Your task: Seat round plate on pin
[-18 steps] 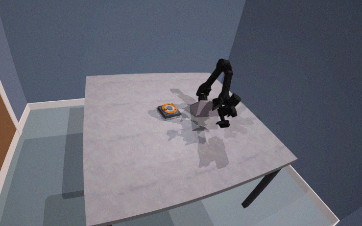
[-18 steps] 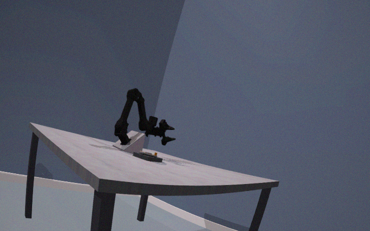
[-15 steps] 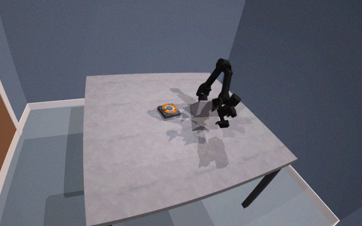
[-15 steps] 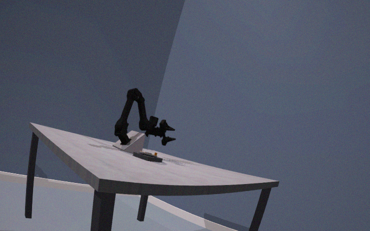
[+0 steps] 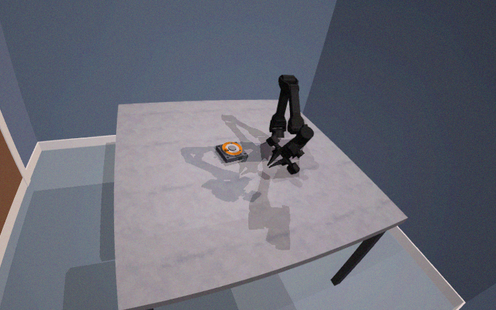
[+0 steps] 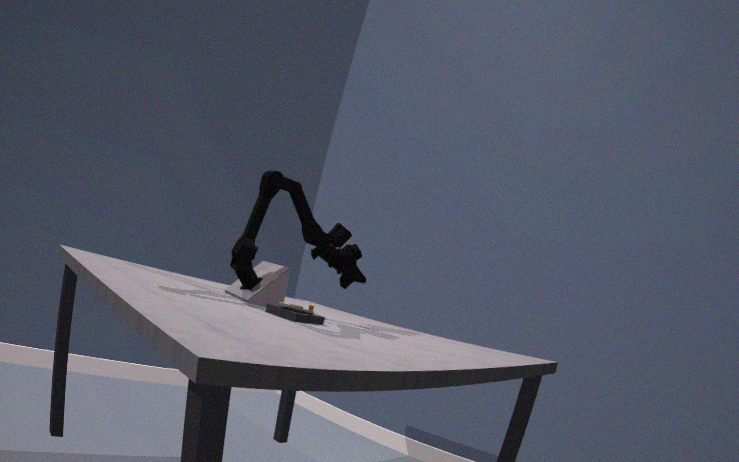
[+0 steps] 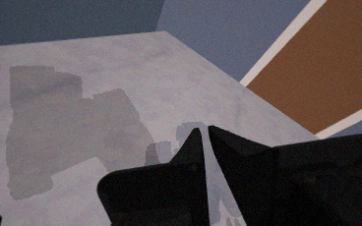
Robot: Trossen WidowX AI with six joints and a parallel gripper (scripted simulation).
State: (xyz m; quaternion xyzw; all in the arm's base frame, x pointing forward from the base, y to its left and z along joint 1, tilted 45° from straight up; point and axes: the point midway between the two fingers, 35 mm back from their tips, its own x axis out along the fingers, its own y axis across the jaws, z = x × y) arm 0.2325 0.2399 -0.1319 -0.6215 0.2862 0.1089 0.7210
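The base is 2 cm ahead of my gripper tip, 30 cm to the right of it and 13 cm below it.
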